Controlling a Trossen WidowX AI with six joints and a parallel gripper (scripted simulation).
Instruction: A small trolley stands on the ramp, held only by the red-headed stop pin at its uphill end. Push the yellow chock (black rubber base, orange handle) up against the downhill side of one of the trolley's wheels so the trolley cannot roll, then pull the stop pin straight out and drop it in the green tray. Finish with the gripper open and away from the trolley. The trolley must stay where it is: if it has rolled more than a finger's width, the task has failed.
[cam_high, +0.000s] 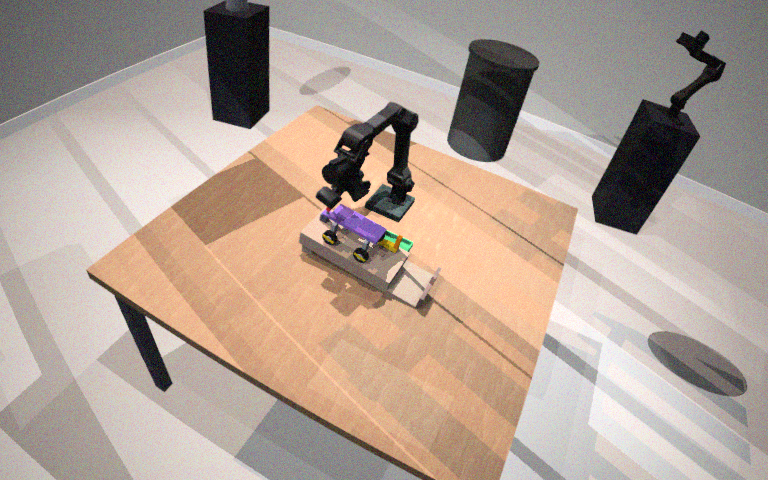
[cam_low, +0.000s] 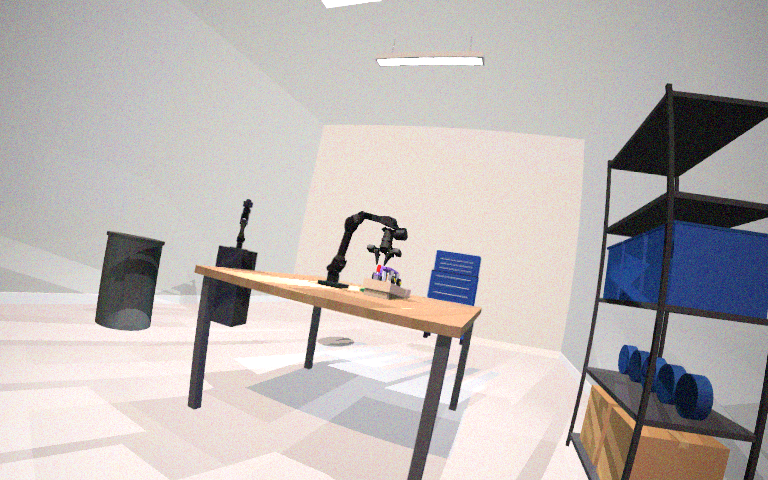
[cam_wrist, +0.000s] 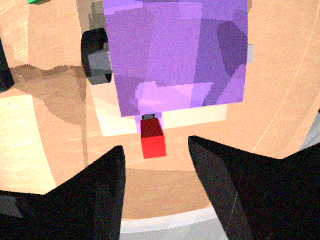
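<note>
Right now the red-headed stop pin is 10 mm to the right of my gripper tip and 40 mm below it. Round my gripper tip: purple trolley: 40 mm ahead, 90 mm to the left, 60 mm below; then green tray: 70 mm behind, 200 mm to the left, 180 mm below; then yellow chock: 10 mm ahead, 200 mm to the left, 90 mm below.
</note>
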